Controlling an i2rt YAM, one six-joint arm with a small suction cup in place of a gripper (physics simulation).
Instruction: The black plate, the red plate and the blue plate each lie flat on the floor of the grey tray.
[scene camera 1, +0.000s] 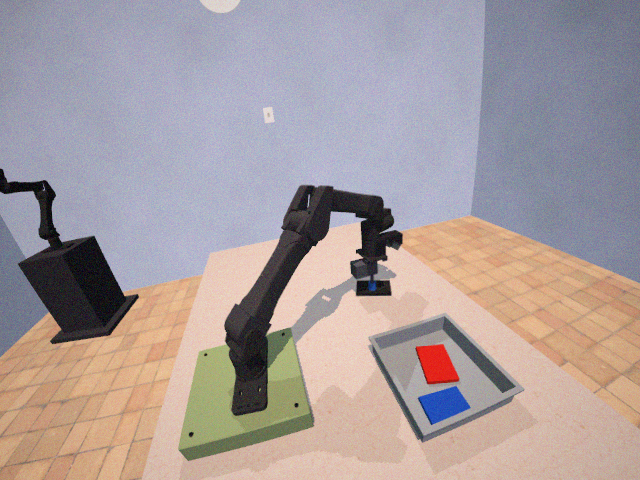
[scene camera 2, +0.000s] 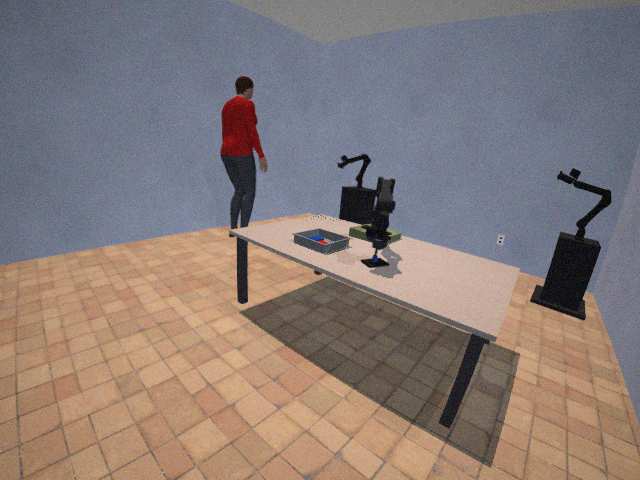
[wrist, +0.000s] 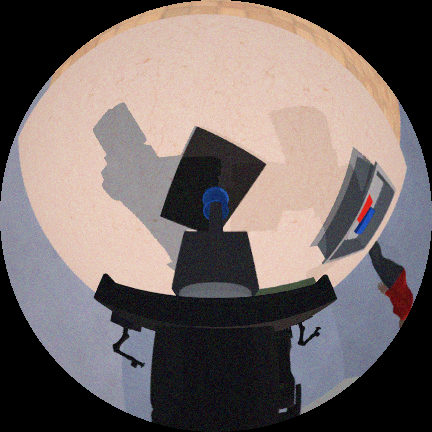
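Where they show: hand, tool point: (scene camera 1: 372, 291) (scene camera 2: 374, 262) (wrist: 215, 193); arm's base, link origin: (scene camera 1: 252, 372).
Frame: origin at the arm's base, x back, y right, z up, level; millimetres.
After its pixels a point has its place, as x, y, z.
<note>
The black plate (scene camera 1: 383, 289) @[-418, -246, -37] (scene camera 2: 368, 263) @[-440, -269, -38] (wrist: 238, 164) @[-427, -247, -37] lies flat on the table, beyond the grey tray (scene camera 1: 395, 333) @[-355, -21, -3] (scene camera 2: 308, 242) @[-509, 84, -20] (wrist: 342, 217) @[-386, -26, -27]. My suction cup (scene camera 1: 371, 286) (scene camera 2: 374, 259) (wrist: 215, 201) @[-385, -264, -47] is pressed down on the plate's top, near its middle, with the arm reaching straight down over it. The red plate (scene camera 1: 437, 363) @[-420, 70, -35] (scene camera 2: 324, 242) @[-396, 72, -35] (wrist: 365, 207) @[-419, 90, -35] and the blue plate (scene camera 1: 444, 404) @[-379, 162, -35] (scene camera 2: 315, 238) @[-387, 155, -35] (wrist: 365, 223) @[-375, 168, -35] lie flat side by side on the tray's floor.
The arm stands on a green base block (scene camera 1: 209, 410) @[87, 76, -1] (scene camera 2: 361, 231) @[-109, 34, 2] at the table's near left. A person in a red top (scene camera 2: 241, 143) stands beyond the table's far end. A black pedestal (scene camera 1: 99, 290) (scene camera 2: 356, 204) with a second arm stands on the floor.
</note>
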